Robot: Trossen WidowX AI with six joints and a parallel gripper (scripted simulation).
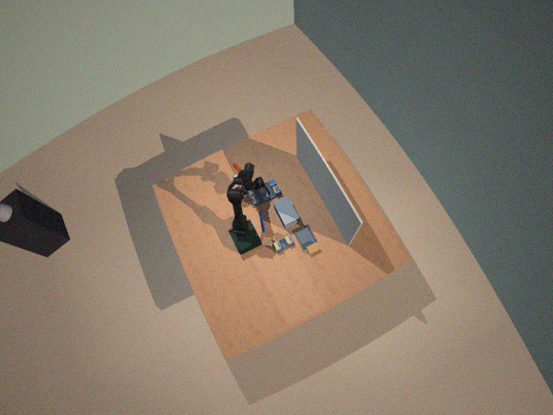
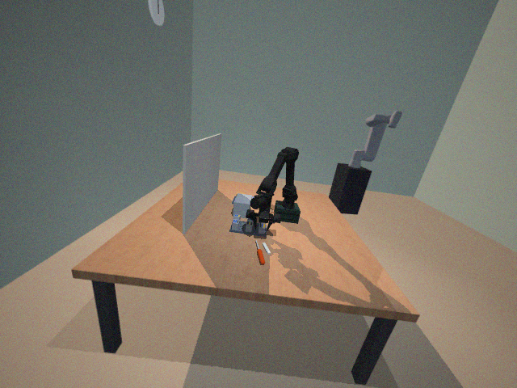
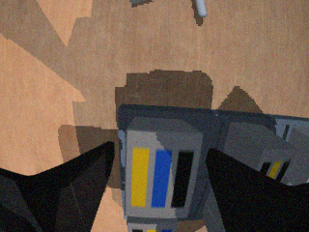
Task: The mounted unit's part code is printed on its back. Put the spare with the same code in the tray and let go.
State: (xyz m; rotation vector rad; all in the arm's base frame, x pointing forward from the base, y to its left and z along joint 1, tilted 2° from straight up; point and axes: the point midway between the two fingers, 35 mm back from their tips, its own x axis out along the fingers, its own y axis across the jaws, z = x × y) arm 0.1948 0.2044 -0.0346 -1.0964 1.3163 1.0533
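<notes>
The grey spare lies 2 cm above my gripper tip. Also, from my gripper tip: grey tray: 44 cm to the right, 10 cm ahead, 2 cm below; then blue pen: 20 cm to the right, 6 cm behind, 2 cm below; then grey mounted unit: 25 cm to the right, 10 cm ahead, 2 cm above.
</notes>
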